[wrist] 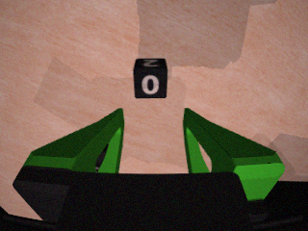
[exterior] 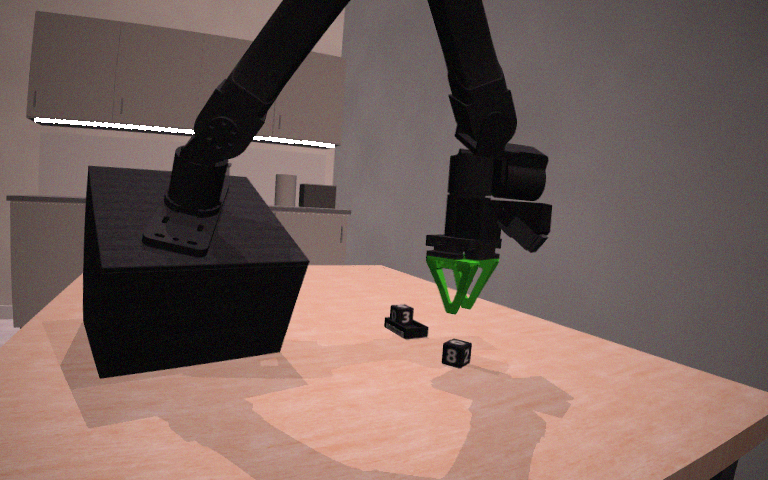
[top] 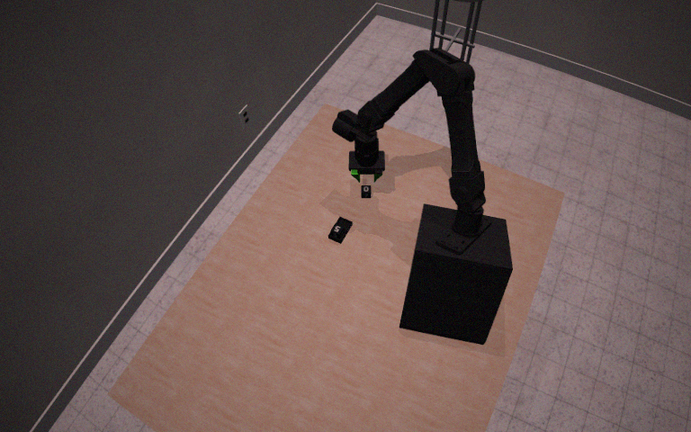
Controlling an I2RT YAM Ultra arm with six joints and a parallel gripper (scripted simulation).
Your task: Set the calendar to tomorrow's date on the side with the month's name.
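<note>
The black cube lies 7 cm below my hand. Also, from my hand: black tray: 1 cm behind, 15 cm to the left, 7 cm below.
</note>
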